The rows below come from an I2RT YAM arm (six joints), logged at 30 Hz.
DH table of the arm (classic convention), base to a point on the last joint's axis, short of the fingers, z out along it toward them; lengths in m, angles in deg. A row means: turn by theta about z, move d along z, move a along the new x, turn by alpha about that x. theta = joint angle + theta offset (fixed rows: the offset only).
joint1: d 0.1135; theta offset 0; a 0.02; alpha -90
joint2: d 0; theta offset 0; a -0.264; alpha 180
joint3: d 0; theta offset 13.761; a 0.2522; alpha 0
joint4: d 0; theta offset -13.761; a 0.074; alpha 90
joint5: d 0; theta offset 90; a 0; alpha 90
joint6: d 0.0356; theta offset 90; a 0; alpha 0
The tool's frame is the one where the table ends.
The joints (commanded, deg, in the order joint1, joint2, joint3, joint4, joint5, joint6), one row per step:
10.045 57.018 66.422 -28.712 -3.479 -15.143
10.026 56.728 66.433 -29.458 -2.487 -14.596
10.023 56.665 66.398 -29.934 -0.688 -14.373
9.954 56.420 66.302 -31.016 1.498 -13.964
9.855 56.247 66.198 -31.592 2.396 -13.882
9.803 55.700 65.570 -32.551 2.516 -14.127
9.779 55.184 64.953 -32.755 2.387 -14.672
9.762 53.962 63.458 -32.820 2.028 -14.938
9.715 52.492 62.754 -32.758 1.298 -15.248
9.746 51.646 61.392 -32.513 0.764 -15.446
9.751 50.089 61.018 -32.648 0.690 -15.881
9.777 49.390 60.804 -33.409 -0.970 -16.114
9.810 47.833 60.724 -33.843 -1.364 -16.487
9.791 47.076 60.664 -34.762 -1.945 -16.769
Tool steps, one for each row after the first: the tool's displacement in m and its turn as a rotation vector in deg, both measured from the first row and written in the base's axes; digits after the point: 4 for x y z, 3 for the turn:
-0.0017 -0.0010 -0.0003 0.098 0.498 -1.137
-0.0021 -0.0022 -0.0012 -0.376 0.869 -2.909
-0.0036 -0.0041 -0.0029 -0.925 1.711 -5.169
-0.0046 -0.0052 -0.0039 -1.265 2.157 -6.135
-0.0072 -0.0059 -0.0075 -1.763 3.121 -6.204
-0.0092 -0.0063 -0.0098 -2.285 3.336 -5.908
-0.0135 -0.0069 -0.0148 -2.475 3.644 -5.489
-0.0196 -0.0076 -0.0143 -2.322 2.828 -4.756
-0.0220 -0.0076 -0.0192 -2.372 3.089 -4.151
-0.0289 -0.0087 -0.0172 -2.531 1.986 -3.940
-0.0326 -0.0082 -0.0178 -2.222 2.301 -2.274
-0.0400 -0.0091 -0.0148 -2.233 1.220 -1.759
-0.0441 -0.0095 -0.0148 -2.332 1.408 -1.131

